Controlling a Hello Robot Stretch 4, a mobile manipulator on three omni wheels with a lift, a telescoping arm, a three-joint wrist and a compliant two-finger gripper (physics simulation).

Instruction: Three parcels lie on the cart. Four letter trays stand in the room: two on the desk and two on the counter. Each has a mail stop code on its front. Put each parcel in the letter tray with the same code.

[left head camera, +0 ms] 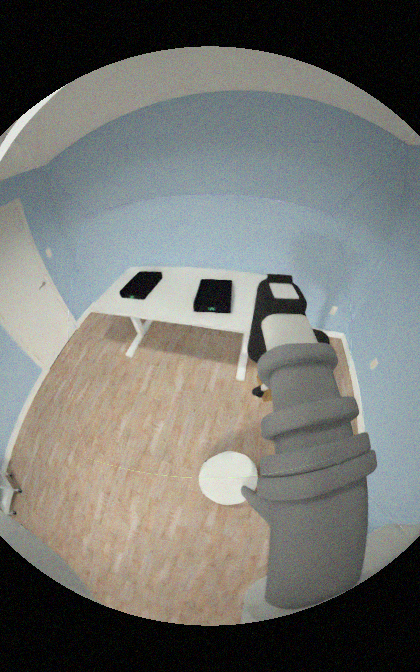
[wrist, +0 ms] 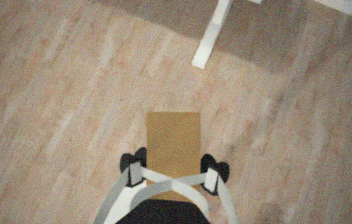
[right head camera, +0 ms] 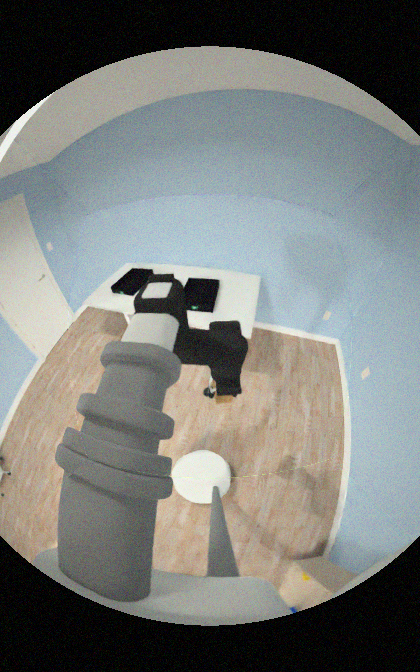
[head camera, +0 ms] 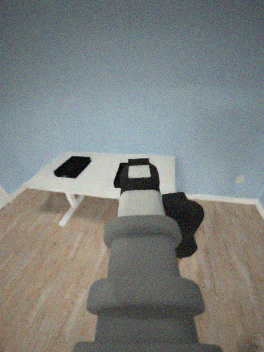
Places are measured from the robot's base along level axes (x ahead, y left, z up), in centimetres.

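Pixels of known places: gripper, between the fingertips: (wrist: 174,163).
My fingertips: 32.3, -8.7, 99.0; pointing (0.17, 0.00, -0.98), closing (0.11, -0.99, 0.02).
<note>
Behind a point stands the place of what it marks, as x, y, z.
A brown parcel (wrist: 173,140) {34.6, -8.1, 104.6} (right head camera: 224,399) is held between the two fingertips of my gripper (wrist: 174,163) {32.3, -8.7, 99.0}, which is shut on it above the floor. No code shows on the face of the parcel in the wrist view. Two black letter trays stand on the white desk (head camera: 105,186) {107.4, 33.2, 69.2} (left head camera: 175,312) (right head camera: 245,300). The left tray (head camera: 73,166) {146.2, 78.6, 69.5} (left head camera: 142,285) (right head camera: 132,281) is near the desk's left end. The right tray (left head camera: 213,295) (right head camera: 202,295) is partly hidden behind my arm in the head camera view. Small green marks on the tray fronts are too blurred to read. The cart's parcels do not show.
The desk stands against the blue wall ahead, its white leg (wrist: 207,47) on the floor in the wrist view. A white door (left head camera: 25,285) is at the left. Part of a light wooden shelf unit (right head camera: 320,575) shows at the lower right. A cart edge (left head camera: 7,495) shows at the far left.
</note>
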